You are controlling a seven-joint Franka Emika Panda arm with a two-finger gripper.
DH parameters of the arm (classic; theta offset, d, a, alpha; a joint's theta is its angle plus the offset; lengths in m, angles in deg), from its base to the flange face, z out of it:
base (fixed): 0 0 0 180
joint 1: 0 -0.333 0 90
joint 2: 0 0 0 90
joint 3: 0 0.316 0.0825 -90
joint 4: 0 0 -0.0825 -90
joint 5: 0 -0.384 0 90
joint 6: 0 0 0.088 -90
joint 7: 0 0.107 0 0
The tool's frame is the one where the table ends.
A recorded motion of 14 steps. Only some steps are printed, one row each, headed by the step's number.
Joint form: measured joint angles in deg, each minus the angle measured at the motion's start. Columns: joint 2, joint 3, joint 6, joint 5, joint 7, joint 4, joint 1.
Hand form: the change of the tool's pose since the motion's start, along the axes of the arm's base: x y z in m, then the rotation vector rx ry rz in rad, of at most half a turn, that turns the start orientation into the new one. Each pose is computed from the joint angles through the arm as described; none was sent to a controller.
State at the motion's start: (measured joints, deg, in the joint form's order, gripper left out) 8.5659 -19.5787 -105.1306 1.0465 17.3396 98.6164 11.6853
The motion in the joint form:
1: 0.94 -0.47 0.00 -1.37 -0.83 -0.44 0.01
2: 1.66 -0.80 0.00 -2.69 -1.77 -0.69 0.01
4: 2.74 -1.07 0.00 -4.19 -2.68 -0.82 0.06
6: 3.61 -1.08 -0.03 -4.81 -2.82 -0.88 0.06
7: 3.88 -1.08 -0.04 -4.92 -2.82 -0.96 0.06
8: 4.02 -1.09 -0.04 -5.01 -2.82 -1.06 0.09
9: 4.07 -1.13 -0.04 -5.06 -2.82 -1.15 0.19
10: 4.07 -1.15 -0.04 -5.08 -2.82 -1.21 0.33
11: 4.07 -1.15 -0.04 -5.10 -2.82 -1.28 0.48
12: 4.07 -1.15 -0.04 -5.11 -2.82 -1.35 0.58
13: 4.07 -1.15 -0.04 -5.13 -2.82 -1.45 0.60
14: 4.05 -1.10 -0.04 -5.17 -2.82 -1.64 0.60
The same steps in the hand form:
1: 0.0021 -0.0034 -0.0056 0.0183 -0.0019 -0.0004
2: 0.0038 -0.0053 -0.0106 0.0370 -0.0047 0.0038
4: 0.0062 -0.0069 -0.0203 0.0605 -0.0017 0.0061
6: 0.0089 -0.0068 -0.0286 0.0714 0.0061 0.0047
7: 0.0098 -0.0069 -0.0307 0.0731 0.0084 0.0041
8: 0.0103 -0.0073 -0.0313 0.0739 0.0084 0.0031
9: 0.0099 -0.0086 -0.0310 0.0738 0.0075 0.0005
10: 0.0092 -0.0101 -0.0305 0.0734 0.0063 -0.0023
11: 0.0086 -0.0115 -0.0299 0.0730 0.0050 -0.0049
12: 0.0082 -0.0125 -0.0294 0.0725 0.0038 -0.0065
13: 0.0084 -0.0128 -0.0285 0.0719 0.0021 -0.0068
14: 0.0092 -0.0125 -0.0268 0.0708 -0.0014 -0.0058

